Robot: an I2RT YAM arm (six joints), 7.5 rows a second.
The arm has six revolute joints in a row. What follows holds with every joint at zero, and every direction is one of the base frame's.
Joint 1 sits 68.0 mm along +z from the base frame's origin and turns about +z.
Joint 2 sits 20.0 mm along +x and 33.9 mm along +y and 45.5 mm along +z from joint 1 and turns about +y.
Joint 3 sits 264.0 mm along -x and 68.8 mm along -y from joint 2 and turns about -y.
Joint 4 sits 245.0 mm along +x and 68.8 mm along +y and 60.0 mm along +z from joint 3 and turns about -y.
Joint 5 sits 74.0 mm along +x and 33.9 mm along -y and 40.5 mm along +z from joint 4 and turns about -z.
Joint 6 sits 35.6 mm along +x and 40.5 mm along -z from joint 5 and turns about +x.
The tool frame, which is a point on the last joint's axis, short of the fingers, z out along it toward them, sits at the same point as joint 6; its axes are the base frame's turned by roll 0.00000, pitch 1.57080 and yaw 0.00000 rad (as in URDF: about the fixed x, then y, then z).
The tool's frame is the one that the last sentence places.
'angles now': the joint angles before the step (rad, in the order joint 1, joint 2, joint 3, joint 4, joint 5, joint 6). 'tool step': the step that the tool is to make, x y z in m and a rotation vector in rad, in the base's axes. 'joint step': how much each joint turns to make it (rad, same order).
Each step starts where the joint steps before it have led.
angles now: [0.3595, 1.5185, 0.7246, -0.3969, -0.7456, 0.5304]
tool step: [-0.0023, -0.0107, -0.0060, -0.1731, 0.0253, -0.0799]
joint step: [-0.0181, 0.0000, 0.0004, -0.0784, 0.1656, 0.0086]
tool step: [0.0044, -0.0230, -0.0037, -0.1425, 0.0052, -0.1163]
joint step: [-0.0758, 0.0001, 0.0000, -0.0463, 0.1404, 0.0024]
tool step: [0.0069, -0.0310, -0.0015, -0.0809, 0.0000, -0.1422]
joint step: [-0.1176, 0.0001, 0.0000, -0.0147, 0.0827, 0.0048]
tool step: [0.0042, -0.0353, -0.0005, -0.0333, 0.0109, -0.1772]
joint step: [-0.1388, -0.0001, 0.0001, -0.0033, 0.0405, 0.0314]
